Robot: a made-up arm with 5 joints.
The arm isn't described. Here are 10 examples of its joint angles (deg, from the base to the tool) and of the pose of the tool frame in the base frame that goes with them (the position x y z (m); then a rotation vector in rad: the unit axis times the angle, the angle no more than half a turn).
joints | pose
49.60 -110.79 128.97 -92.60 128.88 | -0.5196 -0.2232 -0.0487 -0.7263 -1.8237 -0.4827
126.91 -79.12 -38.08 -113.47 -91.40 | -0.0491 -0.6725 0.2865 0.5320 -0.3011 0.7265
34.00 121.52 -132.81 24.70 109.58 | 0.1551 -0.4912 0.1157 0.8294 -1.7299 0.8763
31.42 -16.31 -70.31 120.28 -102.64 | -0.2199 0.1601 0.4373 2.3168 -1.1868 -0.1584
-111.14 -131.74 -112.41 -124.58 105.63 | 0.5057 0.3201 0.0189 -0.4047 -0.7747 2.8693
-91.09 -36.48 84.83 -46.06 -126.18 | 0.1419 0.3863 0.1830 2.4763 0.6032 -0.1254
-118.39 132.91 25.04 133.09 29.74 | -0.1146 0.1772 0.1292 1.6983 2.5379 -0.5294
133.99 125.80 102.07 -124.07 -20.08 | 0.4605 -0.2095 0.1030 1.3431 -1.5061 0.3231
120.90 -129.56 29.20 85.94 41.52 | -0.2141 -0.1764 0.1257 1.2835 0.4508 -2.3282
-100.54 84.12 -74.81 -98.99 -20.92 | -0.1660 0.5432 0.3069 -0.7350 0.0905 2.7086
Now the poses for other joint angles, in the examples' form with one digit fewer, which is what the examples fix.
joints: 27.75 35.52 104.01 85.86 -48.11
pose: -0.062 0.033 0.446 1.628 -0.874 1.544
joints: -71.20 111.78 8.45 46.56 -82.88
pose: -0.097 0.040 -0.020 0.854 -0.492 0.456
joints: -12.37 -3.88 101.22 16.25 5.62
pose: -0.149 0.293 0.201 1.653 -0.495 -0.030
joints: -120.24 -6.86 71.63 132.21 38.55
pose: 0.280 -0.048 0.545 -0.613 -1.556 0.426
